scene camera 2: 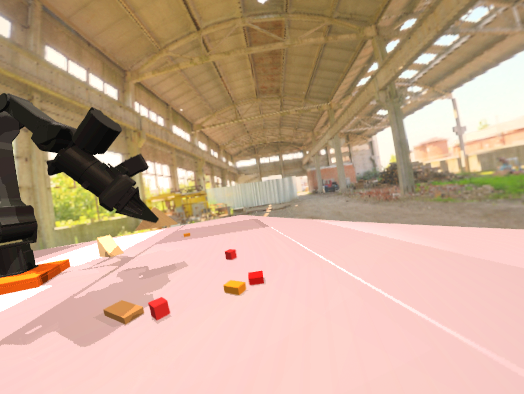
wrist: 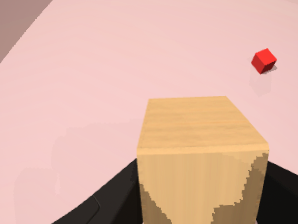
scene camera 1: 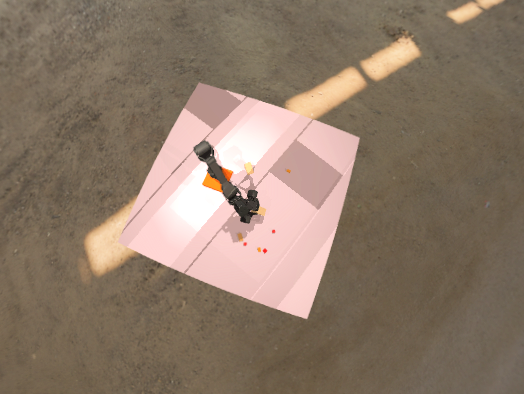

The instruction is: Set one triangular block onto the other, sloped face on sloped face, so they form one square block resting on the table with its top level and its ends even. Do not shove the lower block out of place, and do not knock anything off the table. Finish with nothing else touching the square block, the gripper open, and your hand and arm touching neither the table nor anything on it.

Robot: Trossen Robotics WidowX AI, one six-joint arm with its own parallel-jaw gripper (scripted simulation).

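Gripper [scene camera 2: 156, 220], also in the wrist view [wrist: 194, 166]; carrying a triangular block [wrist: 195, 152].
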